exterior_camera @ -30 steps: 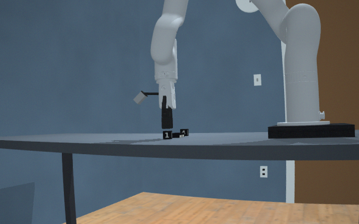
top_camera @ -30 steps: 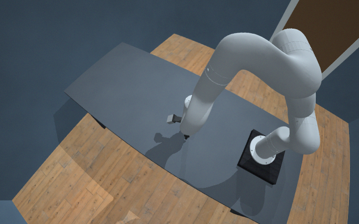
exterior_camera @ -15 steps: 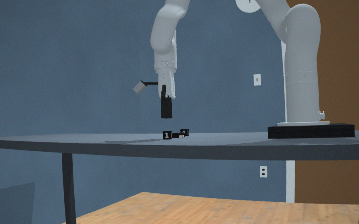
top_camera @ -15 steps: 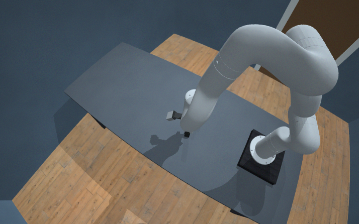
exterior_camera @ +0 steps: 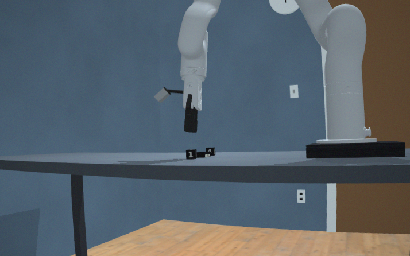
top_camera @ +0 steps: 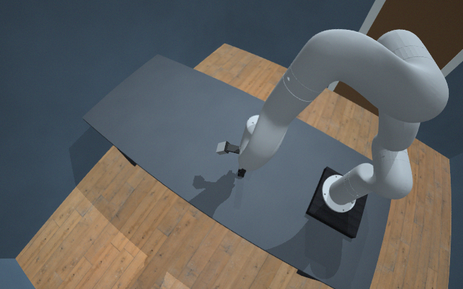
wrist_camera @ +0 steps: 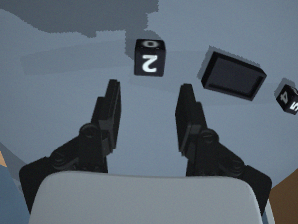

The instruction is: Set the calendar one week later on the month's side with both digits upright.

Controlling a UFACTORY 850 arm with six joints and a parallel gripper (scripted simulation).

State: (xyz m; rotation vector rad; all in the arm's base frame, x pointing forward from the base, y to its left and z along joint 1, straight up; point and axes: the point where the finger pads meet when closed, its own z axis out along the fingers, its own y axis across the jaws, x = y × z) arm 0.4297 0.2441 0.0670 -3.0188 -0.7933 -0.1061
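The calendar cube lies 9 cm below my hand. Also, from my hand: black tray 10 cm to the right, 10 cm below, 3 cm ahead.
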